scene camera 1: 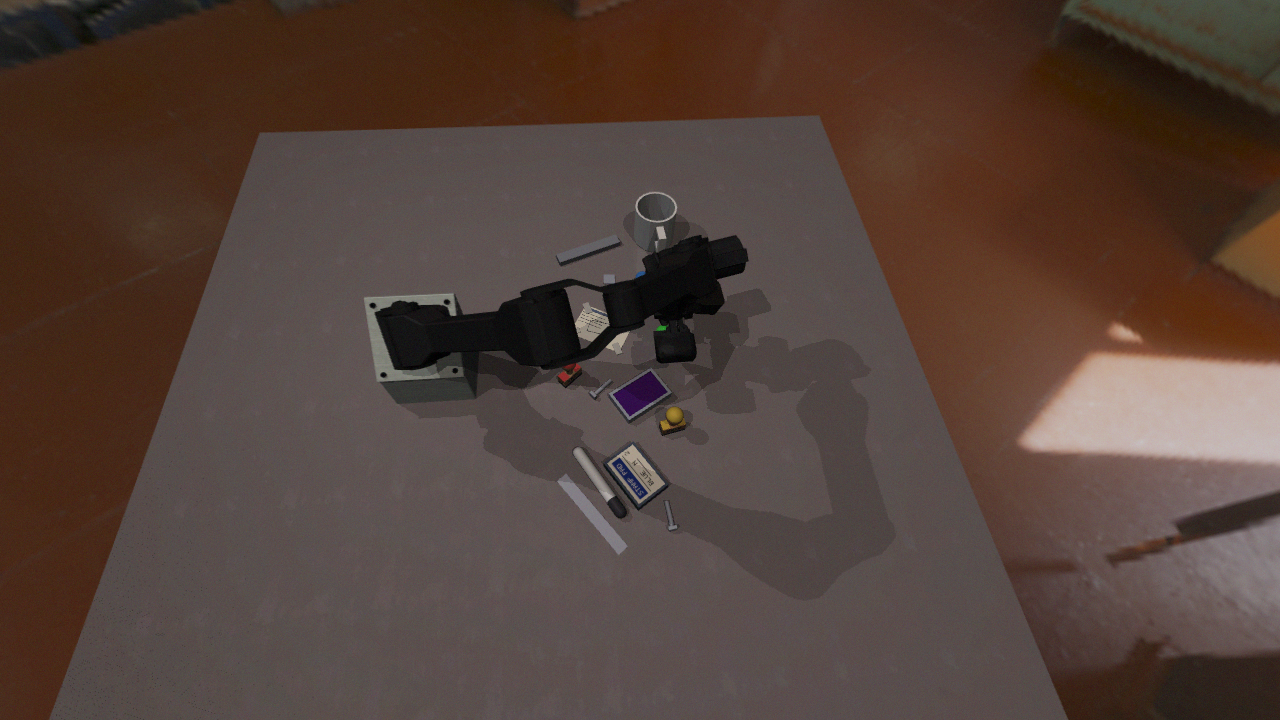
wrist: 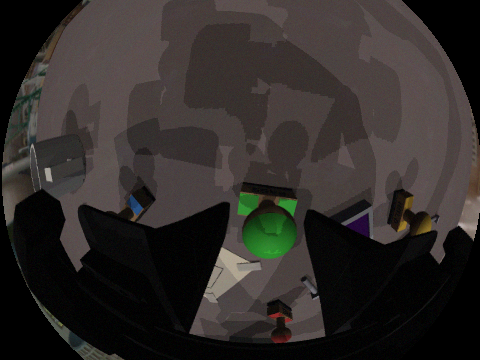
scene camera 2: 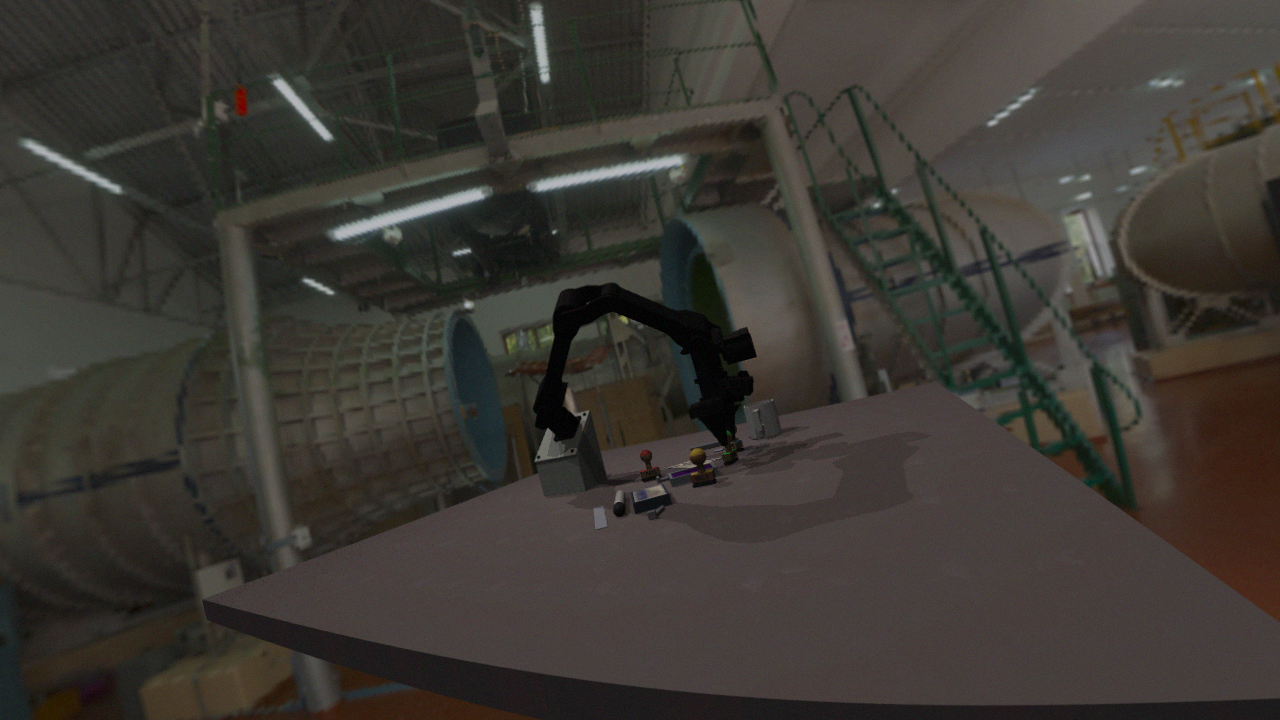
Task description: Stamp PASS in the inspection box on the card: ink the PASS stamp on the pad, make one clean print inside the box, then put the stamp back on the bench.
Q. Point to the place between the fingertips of my gripper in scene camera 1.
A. At 666, 336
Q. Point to a grey bar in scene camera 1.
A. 610, 242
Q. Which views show my gripper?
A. Scene camera 1, the wrist view and scene camera 2: all of them.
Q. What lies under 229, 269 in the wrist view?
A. A white card.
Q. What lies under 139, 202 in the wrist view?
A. A blue stamp.
